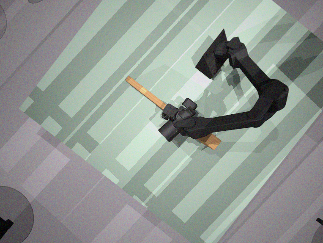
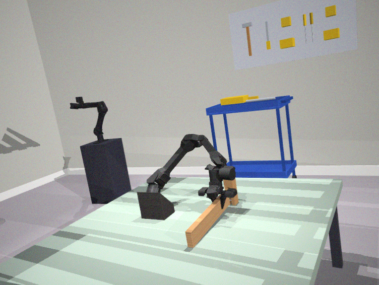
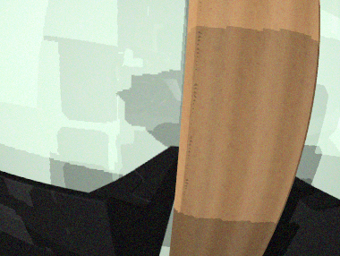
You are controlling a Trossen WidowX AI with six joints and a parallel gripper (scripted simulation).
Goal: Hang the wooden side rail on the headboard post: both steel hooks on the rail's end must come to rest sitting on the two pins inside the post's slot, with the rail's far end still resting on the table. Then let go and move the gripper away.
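The headboard post lies 10 mm ahead of my gripper tip, 160 mm to the left of it and 40 mm above it.
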